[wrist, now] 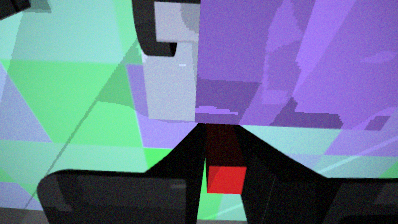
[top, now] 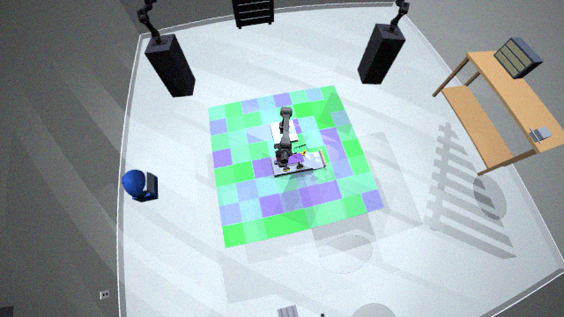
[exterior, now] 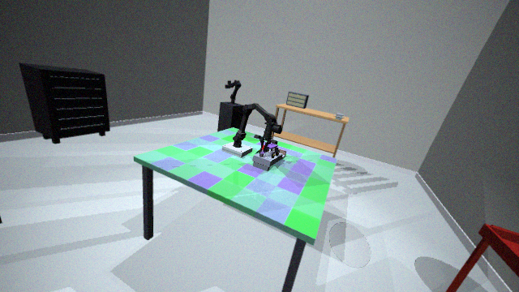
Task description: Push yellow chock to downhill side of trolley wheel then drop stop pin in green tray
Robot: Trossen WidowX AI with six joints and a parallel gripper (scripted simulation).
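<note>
My gripper tip is 20 cm to the right of the yellow chock, 7 cm past it and 6 cm above it. The rest, counted from my gripper tip: brown block 38 cm to the left, 11 cm below, 4 cm behind; then purple trolley 11 cm to the left, 3 cm below; then stop pin right at my gripper tip.
</note>
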